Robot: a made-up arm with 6 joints.
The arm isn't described. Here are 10 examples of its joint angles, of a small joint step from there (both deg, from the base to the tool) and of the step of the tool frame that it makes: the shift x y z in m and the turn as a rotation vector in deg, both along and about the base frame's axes.
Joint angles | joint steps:
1: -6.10 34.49 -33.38 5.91 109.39 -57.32 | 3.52 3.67 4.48 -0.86 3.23 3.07
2: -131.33 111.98 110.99 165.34 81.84 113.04 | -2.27 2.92 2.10 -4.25 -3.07 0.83
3: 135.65 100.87 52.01 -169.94 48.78 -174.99 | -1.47 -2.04 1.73 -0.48 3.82 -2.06
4: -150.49 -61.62 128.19 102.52 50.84 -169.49 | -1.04 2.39 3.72 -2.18 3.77 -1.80
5: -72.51 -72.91 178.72 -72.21 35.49 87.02 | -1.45 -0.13 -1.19 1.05 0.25 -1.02
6: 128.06 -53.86 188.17 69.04 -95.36 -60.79 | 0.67 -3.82 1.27 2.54 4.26 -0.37
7: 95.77 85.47 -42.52 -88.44 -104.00 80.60 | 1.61 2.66 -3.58 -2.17 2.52 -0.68
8: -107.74 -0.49 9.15 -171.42 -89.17 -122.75 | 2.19 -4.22 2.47 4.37 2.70 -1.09
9: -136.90 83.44 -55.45 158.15 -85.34 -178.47 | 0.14 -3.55 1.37 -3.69 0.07 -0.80
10: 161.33 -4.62 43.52 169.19 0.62 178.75 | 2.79 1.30 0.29 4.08 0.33 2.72
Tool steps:
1: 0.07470 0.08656 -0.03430 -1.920 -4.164 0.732
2: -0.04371 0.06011 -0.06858 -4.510 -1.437 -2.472
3: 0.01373 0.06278 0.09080 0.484 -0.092 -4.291
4: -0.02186 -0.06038 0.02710 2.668 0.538 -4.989
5: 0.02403 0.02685 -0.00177 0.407 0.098 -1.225
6: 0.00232 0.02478 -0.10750 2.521 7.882 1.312
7: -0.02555 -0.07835 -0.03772 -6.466 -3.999 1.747
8: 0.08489 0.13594 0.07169 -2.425 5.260 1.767
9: -0.04486 -0.03067 0.05939 -1.936 5.278 -2.999
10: -0.05158 -0.01155 -0.00737 4.041 -2.649 -2.177
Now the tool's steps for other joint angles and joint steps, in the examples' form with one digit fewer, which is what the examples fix.
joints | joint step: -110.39 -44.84 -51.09 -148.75 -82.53 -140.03 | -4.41 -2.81 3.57 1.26 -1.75 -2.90
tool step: 0.0360 0.0705 0.0403 -5.57 3.12 -0.99
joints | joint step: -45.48 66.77 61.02 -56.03 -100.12 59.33 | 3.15 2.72 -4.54 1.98 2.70 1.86
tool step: 0.0929 0.0685 -0.1597 1.57 4.32 2.28
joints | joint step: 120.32 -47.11 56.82 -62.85 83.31 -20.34 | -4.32 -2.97 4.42 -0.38 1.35 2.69
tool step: -0.0238 -0.1726 -0.1216 3.88 4.66 -3.49
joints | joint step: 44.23 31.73 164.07 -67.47 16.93 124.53 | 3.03 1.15 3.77 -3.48 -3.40 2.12
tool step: -0.0058 0.0107 -0.0446 -1.56 -2.88 2.01
